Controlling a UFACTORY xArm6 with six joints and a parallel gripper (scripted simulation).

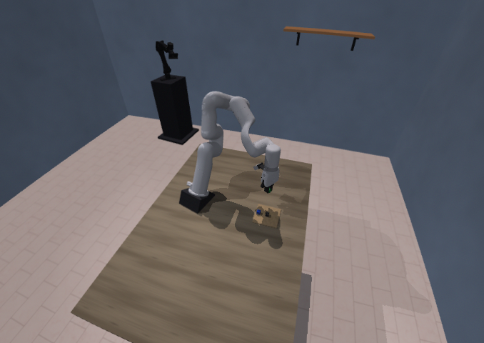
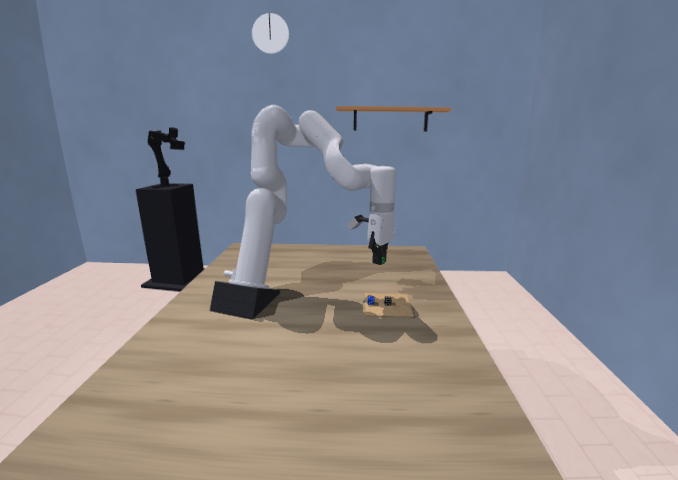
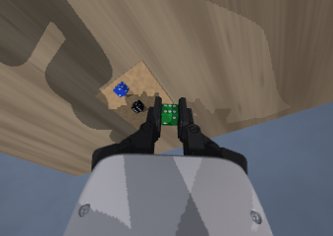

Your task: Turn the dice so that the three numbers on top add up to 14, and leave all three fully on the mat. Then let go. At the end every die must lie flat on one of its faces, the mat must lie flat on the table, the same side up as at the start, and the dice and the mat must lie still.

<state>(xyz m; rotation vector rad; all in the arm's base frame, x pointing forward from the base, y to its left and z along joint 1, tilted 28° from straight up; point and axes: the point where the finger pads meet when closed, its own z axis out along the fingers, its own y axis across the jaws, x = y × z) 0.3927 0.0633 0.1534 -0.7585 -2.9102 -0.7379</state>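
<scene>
Now: the black die 11 cm below my hand, 10 cm to the right of it and 3 cm ahead of it. Also, from my hand: tan mat: 12 cm below, 10 cm to the right, 3 cm ahead; blue die: 11 cm below, 10 cm to the right, 2 cm behind; green die: 1 cm below, 1 cm ahead.
</scene>
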